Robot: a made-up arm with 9 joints.
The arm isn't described. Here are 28 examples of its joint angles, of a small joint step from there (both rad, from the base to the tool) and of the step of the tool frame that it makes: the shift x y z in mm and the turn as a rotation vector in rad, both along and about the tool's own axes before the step.
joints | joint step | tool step
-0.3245 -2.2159 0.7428 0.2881 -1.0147 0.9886 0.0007 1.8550 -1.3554 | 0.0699 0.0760 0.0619 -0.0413 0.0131 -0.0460 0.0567 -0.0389 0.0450 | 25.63 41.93 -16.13 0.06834 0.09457 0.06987
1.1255 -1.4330 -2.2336 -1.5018 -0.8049 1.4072 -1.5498 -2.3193 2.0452 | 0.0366 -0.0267 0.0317 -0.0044 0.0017 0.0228 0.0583 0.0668 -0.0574 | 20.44 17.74 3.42 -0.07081 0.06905 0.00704
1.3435 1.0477 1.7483 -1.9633 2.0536 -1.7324 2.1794 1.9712 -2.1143 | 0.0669 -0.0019 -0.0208 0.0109 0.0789 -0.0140 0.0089 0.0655 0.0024 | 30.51 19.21 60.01 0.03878 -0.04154 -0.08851
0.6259 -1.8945 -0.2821 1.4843 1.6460 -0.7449 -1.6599 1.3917 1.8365 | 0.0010 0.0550 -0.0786 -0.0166 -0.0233 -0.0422 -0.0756 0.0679 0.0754 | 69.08 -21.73 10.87 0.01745 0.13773 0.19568
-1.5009 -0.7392 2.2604 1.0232 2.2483 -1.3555 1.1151 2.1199 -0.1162 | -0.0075 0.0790 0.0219 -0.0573 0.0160 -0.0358 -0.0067 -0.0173 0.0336 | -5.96 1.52 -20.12 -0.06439 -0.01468 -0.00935
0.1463 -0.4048 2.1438 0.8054 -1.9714 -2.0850 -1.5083 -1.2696 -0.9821 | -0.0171 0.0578 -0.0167 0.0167 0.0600 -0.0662 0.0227 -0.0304 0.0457 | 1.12 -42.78 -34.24 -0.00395 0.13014 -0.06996
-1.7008 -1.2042 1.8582 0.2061 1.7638 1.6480 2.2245 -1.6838 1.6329 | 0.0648 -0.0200 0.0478 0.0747 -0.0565 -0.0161 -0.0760 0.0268 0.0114 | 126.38 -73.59 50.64 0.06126 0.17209 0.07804
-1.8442 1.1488 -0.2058 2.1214 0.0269 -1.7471 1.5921 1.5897 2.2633 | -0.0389 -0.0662 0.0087 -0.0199 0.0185 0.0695 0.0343 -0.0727 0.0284 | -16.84 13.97 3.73 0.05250 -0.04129 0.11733
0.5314 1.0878 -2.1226 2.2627 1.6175 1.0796 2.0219 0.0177 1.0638 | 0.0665 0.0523 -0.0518 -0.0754 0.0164 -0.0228 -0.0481 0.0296 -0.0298 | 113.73 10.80 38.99 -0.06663 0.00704 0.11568
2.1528 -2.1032 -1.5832 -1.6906 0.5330 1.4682 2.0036 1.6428 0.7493 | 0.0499 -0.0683 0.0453 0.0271 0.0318 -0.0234 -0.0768 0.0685 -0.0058 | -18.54 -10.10 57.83 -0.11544 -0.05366 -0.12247
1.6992 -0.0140 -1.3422 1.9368 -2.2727 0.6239 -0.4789 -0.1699 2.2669 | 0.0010 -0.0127 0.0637 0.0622 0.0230 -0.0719 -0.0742 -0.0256 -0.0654 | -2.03 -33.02 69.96 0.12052 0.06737 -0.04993
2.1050 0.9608 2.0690 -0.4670 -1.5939 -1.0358 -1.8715 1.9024 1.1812 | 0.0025 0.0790 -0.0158 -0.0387 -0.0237 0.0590 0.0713 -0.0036 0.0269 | 46.58 -9.09 0.65 0.07753 0.11837 0.02603
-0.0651 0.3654 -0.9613 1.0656 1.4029 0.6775 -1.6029 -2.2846 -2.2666 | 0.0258 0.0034 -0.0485 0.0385 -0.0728 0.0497 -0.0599 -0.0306 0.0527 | -17.20 40.25 12.93 -0.14287 -0.09911 0.02132
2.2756 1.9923 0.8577 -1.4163 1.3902 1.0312 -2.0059 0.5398 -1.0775 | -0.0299 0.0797 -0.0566 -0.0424 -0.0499 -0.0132 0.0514 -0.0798 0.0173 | 63.75 -32.84 -76.26 0.04368 0.23300 -0.00016
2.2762 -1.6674 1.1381 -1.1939 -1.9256 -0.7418 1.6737 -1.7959 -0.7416 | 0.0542 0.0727 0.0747 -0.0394 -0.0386 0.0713 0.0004 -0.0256 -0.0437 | 50.93 -50.74 -70.19 -0.03814 0.11701 -0.24565
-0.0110 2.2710 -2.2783 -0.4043 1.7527 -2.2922 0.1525 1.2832 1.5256 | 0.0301 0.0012 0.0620 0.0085 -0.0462 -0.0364 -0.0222 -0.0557 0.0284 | 0.57 19.87 13.30 0.03514 -0.02247 -0.02816
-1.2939 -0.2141 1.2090 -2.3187 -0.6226 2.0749 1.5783 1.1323 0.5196 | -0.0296 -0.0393 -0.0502 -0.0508 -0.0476 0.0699 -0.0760 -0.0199 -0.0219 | 36.66 -21.15 4.20 -0.04569 0.02092 0.11817
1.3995 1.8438 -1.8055 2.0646 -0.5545 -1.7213 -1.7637 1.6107 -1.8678 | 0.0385 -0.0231 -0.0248 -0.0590 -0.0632 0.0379 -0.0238 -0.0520 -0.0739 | -25.79 -76.15 14.23 0.11666 0.00166 -0.08279
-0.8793 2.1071 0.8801 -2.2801 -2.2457 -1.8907 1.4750 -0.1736 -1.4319 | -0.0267 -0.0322 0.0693 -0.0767 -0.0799 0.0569 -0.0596 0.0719 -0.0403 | -30.22 46.16 -31.09 -0.15005 -0.04736 -0.00774
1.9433 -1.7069 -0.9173 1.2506 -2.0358 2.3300 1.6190 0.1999 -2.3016 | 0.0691 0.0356 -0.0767 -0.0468 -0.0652 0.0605 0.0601 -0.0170 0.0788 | 19.94 -37.12 -12.16 -0.06757 -0.14499 -0.00084
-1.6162 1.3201 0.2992 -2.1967 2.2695 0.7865 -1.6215 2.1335 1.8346 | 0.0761 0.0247 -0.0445 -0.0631 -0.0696 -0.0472 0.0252 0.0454 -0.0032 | -49.48 25.69 -51.33 -0.15758 -0.03031 0.11328
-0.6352 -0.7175 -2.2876 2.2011 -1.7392 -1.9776 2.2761 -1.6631 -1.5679 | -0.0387 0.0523 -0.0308 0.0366 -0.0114 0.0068 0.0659 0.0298 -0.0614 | 33.70 -54.80 2.18 0.08651 0.06724 -0.08609
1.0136 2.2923 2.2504 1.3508 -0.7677 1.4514 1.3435 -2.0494 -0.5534 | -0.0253 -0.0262 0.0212 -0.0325 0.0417 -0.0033 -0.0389 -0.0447 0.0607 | -19.36 -89.28 -23.12 0.07670 0.02776 0.00123
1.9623 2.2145 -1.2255 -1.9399 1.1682 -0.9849 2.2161 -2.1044 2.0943 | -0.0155 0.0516 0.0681 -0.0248 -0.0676 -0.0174 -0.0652 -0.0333 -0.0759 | -17.35 -31.24 -26.91 0.00808 -0.09901 -0.04633
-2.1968 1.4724 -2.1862 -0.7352 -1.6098 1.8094 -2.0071 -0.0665 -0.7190 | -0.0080 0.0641 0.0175 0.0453 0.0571 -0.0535 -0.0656 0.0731 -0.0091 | 10.21 53.42 21.15 -0.16920 0.06131 0.01056
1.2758 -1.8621 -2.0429 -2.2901 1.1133 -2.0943 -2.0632 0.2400 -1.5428 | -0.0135 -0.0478 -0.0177 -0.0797 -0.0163 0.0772 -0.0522 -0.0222 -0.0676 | -24.47 25.62 -25.35 -0.03786 -0.03914 -0.00517
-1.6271 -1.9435 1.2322 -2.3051 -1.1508 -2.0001 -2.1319 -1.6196 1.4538 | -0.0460 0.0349 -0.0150 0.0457 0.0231 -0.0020 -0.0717 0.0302 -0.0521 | -12.47 -50.02 4.42 0.02133 0.04499 -0.07054
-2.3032 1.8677 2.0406 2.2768 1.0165 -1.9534 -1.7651 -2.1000 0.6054 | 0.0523 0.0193 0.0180 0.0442 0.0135 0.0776 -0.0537 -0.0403 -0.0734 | 100.85 -53.37 1.47 0.06064 0.03209 0.03145
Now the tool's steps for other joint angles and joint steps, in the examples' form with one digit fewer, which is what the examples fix.
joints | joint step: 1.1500 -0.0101 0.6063 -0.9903 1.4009 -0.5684 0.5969 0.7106 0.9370 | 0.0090 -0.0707 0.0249 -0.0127 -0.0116 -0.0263 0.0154 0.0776 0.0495
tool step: -0.4 42.4 8.2 -0.0147 0.0545 -0.0114
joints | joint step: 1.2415 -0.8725 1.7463 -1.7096 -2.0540 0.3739 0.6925 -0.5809 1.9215 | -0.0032 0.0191 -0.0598 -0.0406 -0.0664 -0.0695 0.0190 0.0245 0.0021
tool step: 7.1 -73.6 35.0 0.0114 0.0537 0.1175
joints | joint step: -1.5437 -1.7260 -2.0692 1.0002 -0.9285 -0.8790 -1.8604 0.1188 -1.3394 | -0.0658 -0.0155 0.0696 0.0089 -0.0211 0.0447 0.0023 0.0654 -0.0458
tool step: 1.0 -5.3 18.5 0.0144 -0.1000 -0.0620
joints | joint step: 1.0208 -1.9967 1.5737 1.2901 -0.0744 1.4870 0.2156 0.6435 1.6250 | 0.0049 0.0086 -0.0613 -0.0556 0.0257 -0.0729 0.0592 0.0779 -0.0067
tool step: 35.9 55.4 77.9 0.0302 0.1832 -0.1468
